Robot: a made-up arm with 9 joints. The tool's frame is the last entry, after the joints.
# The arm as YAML. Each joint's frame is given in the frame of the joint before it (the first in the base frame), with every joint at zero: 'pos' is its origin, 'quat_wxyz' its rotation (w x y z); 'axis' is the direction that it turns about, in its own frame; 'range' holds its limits. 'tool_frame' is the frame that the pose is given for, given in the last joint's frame.
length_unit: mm
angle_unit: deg
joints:
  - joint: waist
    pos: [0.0, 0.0, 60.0]
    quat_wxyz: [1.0, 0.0, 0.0, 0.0]
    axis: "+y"
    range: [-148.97, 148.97]
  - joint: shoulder
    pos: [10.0, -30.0, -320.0]
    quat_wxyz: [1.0, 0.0, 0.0, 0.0]
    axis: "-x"
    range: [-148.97, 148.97]
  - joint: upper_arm
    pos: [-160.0, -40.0, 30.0]
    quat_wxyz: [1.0, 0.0, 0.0, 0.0]
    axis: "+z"
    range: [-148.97, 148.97]
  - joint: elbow
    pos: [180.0, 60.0, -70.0]
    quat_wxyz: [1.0, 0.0, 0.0, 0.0]
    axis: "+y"
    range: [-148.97, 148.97]
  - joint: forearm
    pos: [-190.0, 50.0, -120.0]
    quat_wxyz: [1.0, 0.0, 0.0, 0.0]
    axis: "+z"
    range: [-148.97, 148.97]
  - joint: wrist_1
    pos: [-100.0, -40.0, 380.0]
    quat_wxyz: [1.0, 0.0, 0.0, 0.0]
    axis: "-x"
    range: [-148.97, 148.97]
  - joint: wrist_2
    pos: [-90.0, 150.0, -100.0]
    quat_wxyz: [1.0, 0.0, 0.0, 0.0]
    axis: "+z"
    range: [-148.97, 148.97]
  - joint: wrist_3
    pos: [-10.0, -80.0, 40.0]
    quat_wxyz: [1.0, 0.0, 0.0, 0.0]
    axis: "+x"
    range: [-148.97, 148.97]
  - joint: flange
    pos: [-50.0, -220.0, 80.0]
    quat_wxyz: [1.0, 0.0, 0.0, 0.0]
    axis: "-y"
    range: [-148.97, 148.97]
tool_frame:
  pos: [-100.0, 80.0, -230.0]
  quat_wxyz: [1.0, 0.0, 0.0, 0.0]
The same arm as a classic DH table. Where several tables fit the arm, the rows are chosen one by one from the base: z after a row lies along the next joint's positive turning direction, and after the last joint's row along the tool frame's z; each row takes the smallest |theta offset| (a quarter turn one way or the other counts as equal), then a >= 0, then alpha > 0; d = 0 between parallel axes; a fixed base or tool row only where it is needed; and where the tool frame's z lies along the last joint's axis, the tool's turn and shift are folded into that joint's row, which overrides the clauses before.
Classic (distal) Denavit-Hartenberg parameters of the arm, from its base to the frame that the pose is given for. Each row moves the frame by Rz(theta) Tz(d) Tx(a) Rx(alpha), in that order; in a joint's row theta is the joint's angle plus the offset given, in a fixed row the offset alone. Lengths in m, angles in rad.
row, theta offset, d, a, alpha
base (fixed), 0.0000, 0.0600, 0.0000, -1.5708
waist, 1.5708, -0.0300, 0.3200, -1.5708
shoulder, 1.5708, 0.1500, 0.0400, -1.5708
upper_arm, 1.5708, -0.0400, 0.1800, -1.5708
elbow, 0.0000, 0.1100, -0.1900, 1.5708
forearm, -1.5708, 0.2600, 0.0400, 1.5708
wrist_1, 0.0000, 0.1900, -0.1500, -1.5708
wrist_2, 0.0000, -0.0600, 0.0800, -1.5708
wrist_3, -1.5708, -0.0600, 0.0800, -1.5708
flange, 1.5708, 0.1400, 0.1000, 1.5708
tool (fixed), 3.1416, -0.2300, 0.0000, 0.0000
Joint limits (rad, base to tool): -2.6000..2.6000 -2.6000..2.6000 -2.6000..2.6000 -2.6000..2.6000 -2.6000..2.6000 -2.6000..2.6000 -2.6000..2.6000 -2.6000..2.6000 -2.6000..2.6000

